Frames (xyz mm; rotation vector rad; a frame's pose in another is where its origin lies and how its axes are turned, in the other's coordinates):
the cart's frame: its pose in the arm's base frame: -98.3 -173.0 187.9 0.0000 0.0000 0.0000
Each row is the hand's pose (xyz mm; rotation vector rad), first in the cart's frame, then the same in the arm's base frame.
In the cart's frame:
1: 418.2 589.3 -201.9 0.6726 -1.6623 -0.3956
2: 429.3 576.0 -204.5 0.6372 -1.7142 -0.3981
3: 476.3 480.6 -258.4 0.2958 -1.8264 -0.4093
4: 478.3 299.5 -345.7 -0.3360 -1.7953 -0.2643
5: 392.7 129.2 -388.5 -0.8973 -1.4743 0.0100
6: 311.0 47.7 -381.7 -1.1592 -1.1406 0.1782
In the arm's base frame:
1: 319.9 416.3 -14.0 0.6726 -1.6623 -0.3956
2: 331.0 403.0 -16.6 0.6372 -1.7142 -0.3981
3: 378.0 307.6 -70.5 0.2958 -1.8264 -0.4093
4: 380.0 126.5 -157.8 -0.3360 -1.7953 -0.2643
5: 294.4 -43.8 -200.6 -0.8973 -1.4743 0.0100
6: 212.7 -125.3 -193.8 -1.1592 -1.1406 0.1782

